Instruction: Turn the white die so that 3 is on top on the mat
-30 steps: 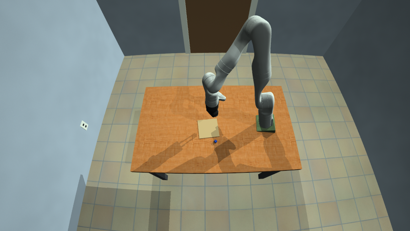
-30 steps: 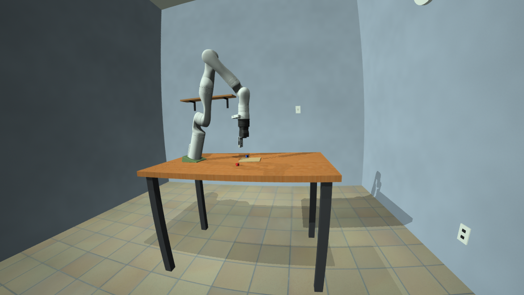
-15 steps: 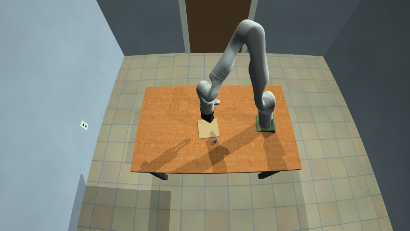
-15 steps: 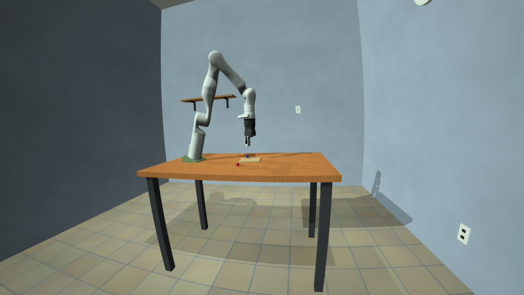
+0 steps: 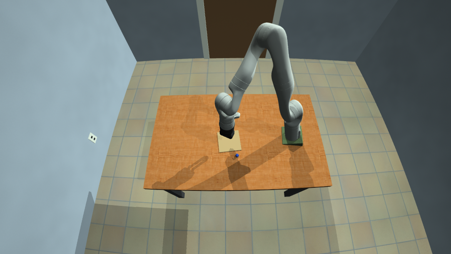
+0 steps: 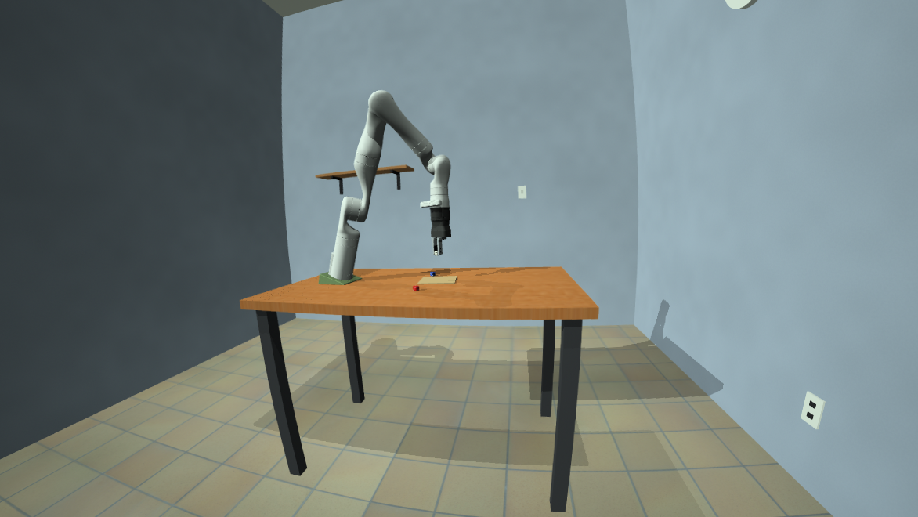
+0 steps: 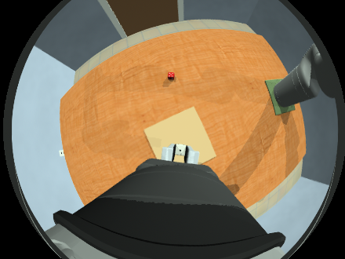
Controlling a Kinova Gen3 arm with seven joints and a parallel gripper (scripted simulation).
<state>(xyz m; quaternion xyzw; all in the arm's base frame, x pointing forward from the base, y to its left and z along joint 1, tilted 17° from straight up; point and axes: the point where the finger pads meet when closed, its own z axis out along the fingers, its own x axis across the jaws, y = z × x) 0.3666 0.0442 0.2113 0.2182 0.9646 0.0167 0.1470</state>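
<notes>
Now: hand 1 cm to the left of the tan mat and 12 cm above it. The rest, counted from my hand: blue die 5 cm behind, 9 cm to the left, 11 cm below; then red die 4 cm behind, 18 cm to the right, 11 cm below; then white die 1 cm below.
</notes>
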